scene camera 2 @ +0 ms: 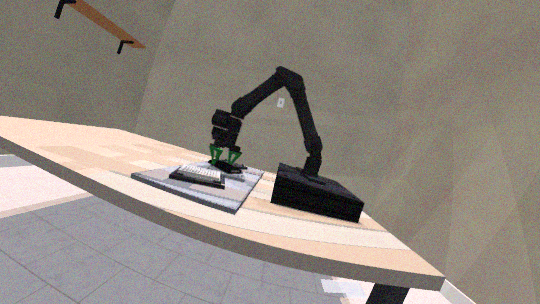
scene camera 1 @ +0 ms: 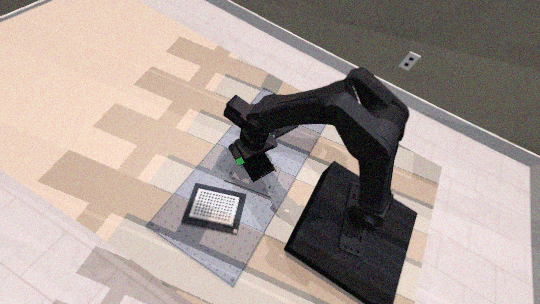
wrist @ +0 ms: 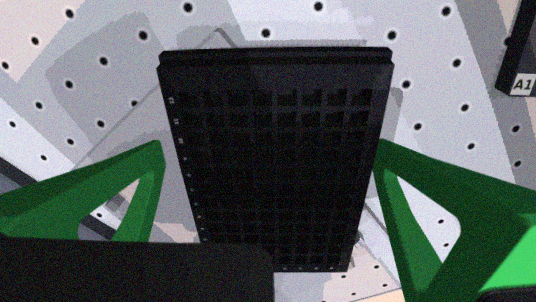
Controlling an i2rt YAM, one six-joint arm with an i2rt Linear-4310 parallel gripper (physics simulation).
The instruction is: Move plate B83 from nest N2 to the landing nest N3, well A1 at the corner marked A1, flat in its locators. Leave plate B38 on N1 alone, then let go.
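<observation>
Plate B83, a black well plate [scene camera 1: 259, 167] [scene camera 2: 232, 168] [wrist: 280, 165], lies over the pale nest N2, turned askew to the nest's edges. Its numbered side faces the left finger in the wrist view. My gripper [scene camera 1: 254, 156] [scene camera 2: 223, 161] [wrist: 268, 151] is open, its green fingers on either side of B83, with a gap at the left one; contact at the right one is unclear. White plate B38 [scene camera 1: 216, 206] [scene camera 2: 199, 173] sits in dark nest N1 [scene camera 1: 187, 218]. Dark nest N3 [wrist: 525, 55] shows partly at upper right in the wrist view, with its A1 label.
The perforated board [scene camera 1: 170, 207] [scene camera 2: 240, 197] [wrist: 430, 60] carries the nests on the wooden table [scene camera 1: 75, 115] [scene camera 2: 285, 240]. The black robot base block [scene camera 1: 320, 215] [scene camera 2: 315, 200] stands beside the board. The arm hides N3 in scene camera 1. A shelf [scene camera 2: 100, 20] is on the wall.
</observation>
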